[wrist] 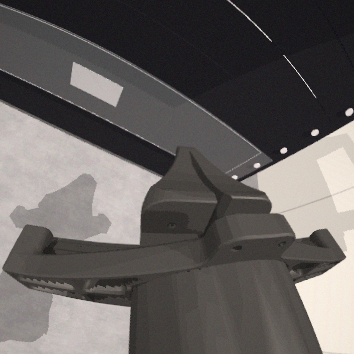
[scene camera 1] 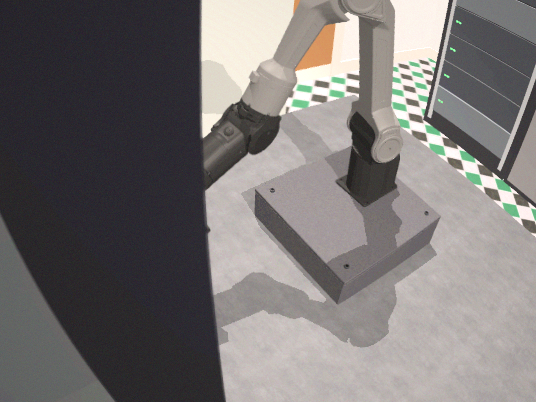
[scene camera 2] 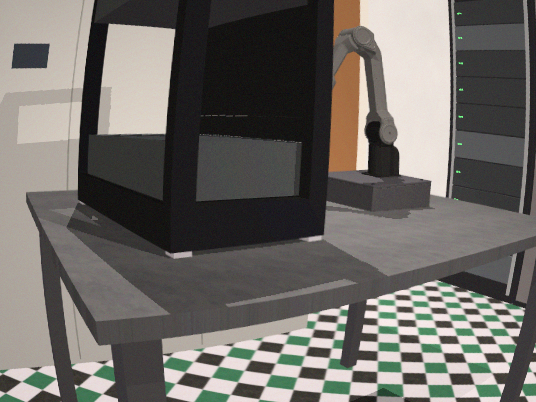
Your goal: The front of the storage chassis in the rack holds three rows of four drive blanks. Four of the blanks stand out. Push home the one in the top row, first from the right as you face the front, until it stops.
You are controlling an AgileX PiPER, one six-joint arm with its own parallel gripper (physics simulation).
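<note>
The rack (scene camera 1: 125,150) (scene camera 2: 185,125) (wrist: 75,121) is black and stands on the table; its dark side fills the left of scene camera 1. A grey box-like unit (scene camera 2: 245,170) (wrist: 150,107) sits low inside the rack. I cannot tell whether it is the storage chassis. In the wrist view it shows as a grey band with a pale rectangle on it. No row of drive blanks can be made out in any view, so the top-right blank is not seen. My gripper (wrist: 183,157) is shut and empty, its tips in front of the unit's lower edge. Scene camera 1 has it hidden behind the rack.
My arm stands on a grey box-shaped base (scene camera 1: 320,220) (scene camera 2: 400,192) on the grey table (scene camera 1: 400,360) (scene camera 2: 450,235). White round dots (wrist: 283,150) line the rack's right edge in the wrist view. A tall server cabinet (scene camera 1: 500,65) (scene camera 2: 490,90) stands beyond the table.
</note>
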